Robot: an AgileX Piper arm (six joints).
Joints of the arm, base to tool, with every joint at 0 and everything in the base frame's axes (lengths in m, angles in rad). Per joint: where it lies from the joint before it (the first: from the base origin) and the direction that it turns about. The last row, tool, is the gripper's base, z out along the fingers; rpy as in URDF.
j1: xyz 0.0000 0.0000 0.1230 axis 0 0 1
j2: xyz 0.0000 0.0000 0.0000 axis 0 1 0
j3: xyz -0.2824 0.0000 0.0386 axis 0 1 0
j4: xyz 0.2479 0.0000 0.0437 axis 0.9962 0 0.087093
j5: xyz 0.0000 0.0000 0.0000 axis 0 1 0
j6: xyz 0.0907 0.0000 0.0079 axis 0.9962 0 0.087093
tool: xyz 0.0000 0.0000 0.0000 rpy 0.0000 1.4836 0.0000
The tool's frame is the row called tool.
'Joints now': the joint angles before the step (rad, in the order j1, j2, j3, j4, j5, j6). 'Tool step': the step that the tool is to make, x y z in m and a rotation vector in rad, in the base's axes. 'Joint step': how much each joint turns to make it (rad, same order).
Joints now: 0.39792, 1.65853, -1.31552, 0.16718, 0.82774, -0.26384
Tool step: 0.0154, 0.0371, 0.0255, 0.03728, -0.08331, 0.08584
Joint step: 0.07214, 0.07414, -0.18110, 0.00542, 0.01773, -0.01398
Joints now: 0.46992, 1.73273, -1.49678, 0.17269, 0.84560, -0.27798
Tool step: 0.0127, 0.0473, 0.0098, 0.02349, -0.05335, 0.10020
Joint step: 0.08622, 0.11517, -0.18781, 0.00194, 0.01673, -0.01398
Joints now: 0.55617, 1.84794, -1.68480, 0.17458, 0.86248, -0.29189
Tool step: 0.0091, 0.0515, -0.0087, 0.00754, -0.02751, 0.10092
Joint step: 0.08481, 0.14334, -0.17894, 0.00150, 0.01121, -0.01809
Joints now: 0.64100, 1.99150, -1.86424, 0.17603, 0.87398, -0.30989
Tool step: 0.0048, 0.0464, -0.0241, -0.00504, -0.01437, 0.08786
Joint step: 0.06979, 0.14456, -0.14385, 0.00219, -0.00553, -0.02458
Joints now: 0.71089, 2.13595, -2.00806, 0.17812, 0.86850, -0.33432
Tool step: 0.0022, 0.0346, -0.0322, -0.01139, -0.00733, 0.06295
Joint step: 0.04826, 0.12402, -0.09420, 0.00200, -0.02469, -0.02465
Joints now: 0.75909, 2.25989, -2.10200, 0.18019, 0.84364, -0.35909
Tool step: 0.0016, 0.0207, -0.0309, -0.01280, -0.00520, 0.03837
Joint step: 0.02663, 0.08969, -0.04627, 0.00206, -0.03569, -0.02343
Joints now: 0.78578, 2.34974, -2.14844, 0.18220, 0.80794, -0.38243
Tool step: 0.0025, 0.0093, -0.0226, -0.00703, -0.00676, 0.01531
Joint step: 0.00959, 0.05389, -0.01390, 0.00101, -0.03829, -0.01623
